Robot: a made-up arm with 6 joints. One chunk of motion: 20 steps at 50 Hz.
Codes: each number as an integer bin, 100 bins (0 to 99) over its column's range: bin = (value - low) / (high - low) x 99, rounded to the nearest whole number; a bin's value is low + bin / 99 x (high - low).
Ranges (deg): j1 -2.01..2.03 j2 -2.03..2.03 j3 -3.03..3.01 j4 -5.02..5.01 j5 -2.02..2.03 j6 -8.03..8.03
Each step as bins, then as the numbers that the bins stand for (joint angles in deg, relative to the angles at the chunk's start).
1 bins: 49 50 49 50 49 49
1 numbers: -0.01 0.02 -0.04 0.05 -0.02 -0.08
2 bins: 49 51 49 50 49 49
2 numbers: -0.01 0.06 -0.04 0.05 -0.02 -0.08
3 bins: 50 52 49 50 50 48
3 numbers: 0.03 0.10 -0.04 0.05 0.03 -0.24
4 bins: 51 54 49 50 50 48
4 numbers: 0.07 0.18 -0.04 0.05 0.03 -0.24
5 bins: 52 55 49 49 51 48
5 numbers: 0.11 0.23 -0.04 -0.06 0.07 -0.24
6 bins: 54 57 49 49 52 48
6 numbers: 0.19 0.31 -0.04 -0.06 0.11 -0.24
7 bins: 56 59 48 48 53 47
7 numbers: 0.28 0.39 -0.10 -0.16 0.15 -0.41
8 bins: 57 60 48 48 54 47
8 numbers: 0.32 0.43 -0.10 -0.16 0.19 -0.41
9 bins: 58 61 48 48 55 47
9 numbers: 0.36 0.47 -0.10 -0.16 0.23 -0.41
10 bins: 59 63 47 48 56 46
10 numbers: 0.40 0.55 -0.16 -0.16 0.27 -0.57
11 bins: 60 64 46 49 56 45
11 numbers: 0.44 0.59 -0.22 -0.06 0.27 -0.73
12 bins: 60 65 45 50 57 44
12 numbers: 0.44 0.64 -0.28 0.05 0.31 -0.89
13 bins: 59 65 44 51 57 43
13 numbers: 0.40 0.64 -0.35 0.15 0.31 -1.05
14 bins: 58 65 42 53 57 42
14 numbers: 0.36 0.64 -0.47 0.35 0.31 -1.22
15 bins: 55 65 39 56 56 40
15 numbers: 0.23 0.64 -0.65 0.65 0.27 -1.54
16 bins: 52 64 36 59 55 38
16 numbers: 0.11 0.59 -0.83 0.96 0.23 -1.87
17 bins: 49 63 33 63 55 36
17 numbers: -0.01 0.55 -1.02 1.36 0.23 -2.19
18 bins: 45 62 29 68 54 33
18 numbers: -0.17 0.51 -1.26 1.87 0.19 -2.68
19 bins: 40 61 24 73 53 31
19 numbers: -0.38 0.47 -1.57 2.38 0.15 -3.00
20 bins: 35 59 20 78 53 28
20 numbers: -0.58 0.39 -1.81 2.88 0.15 -3.49
